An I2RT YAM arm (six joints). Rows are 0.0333 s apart.
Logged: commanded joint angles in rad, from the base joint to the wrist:
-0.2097 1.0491 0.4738 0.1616 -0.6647 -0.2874
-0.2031 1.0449 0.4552 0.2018 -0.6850 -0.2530
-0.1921 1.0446 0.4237 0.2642 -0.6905 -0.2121
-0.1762 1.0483 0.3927 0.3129 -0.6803 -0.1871
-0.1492 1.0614 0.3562 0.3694 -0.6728 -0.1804
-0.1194 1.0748 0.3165 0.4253 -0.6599 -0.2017
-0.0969 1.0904 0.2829 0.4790 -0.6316 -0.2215
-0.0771 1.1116 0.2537 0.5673 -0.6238 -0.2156
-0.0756 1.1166 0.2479 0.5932 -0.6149 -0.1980
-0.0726 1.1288 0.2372 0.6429 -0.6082 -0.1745
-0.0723 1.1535 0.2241 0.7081 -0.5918 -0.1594
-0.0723 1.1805 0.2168 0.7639 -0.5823 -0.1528
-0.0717 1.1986 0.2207 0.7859 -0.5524 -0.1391
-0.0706 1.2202 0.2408 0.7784 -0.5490 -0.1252
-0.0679 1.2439 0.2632 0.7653 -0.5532 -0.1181
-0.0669 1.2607 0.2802 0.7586 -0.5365 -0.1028
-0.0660 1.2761 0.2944 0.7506 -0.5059 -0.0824
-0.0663 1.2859 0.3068 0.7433 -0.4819 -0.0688
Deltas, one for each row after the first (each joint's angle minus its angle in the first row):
0.0066 -0.0042 -0.0186 0.0402 -0.0203 0.0344
0.0176 -0.0045 -0.0501 0.1026 -0.0258 0.0753
0.0335 -0.0008 -0.0811 0.1513 -0.0156 0.1003
0.0605 0.0123 -0.1176 0.2078 -0.0081 0.1070
0.0903 0.0257 -0.1573 0.2637 0.0048 0.0857
0.1128 0.0413 -0.1909 0.3174 0.0331 0.0659
0.1326 0.0625 -0.2201 0.4057 0.0409 0.0718
0.1341 0.0675 -0.2259 0.4316 0.0498 0.0894
0.1371 0.0797 -0.2366 0.4813 0.0565 0.1129
0.1374 0.1044 -0.2497 0.5465 0.0729 0.1280
0.1374 0.1314 -0.2570 0.6023 0.0824 0.1346
0.1380 0.1495 -0.2531 0.6243 0.1123 0.1483
0.1391 0.1711 -0.2330 0.6168 0.1157 0.1622
0.1418 0.1948 -0.2106 0.6037 0.1115 0.1693
0.1428 0.2116 -0.1936 0.5970 0.1282 0.1846
0.1437 0.2270 -0.1794 0.5890 0.1588 0.2050
0.1434 0.2368 -0.1670 0.5817 0.1828 0.2186

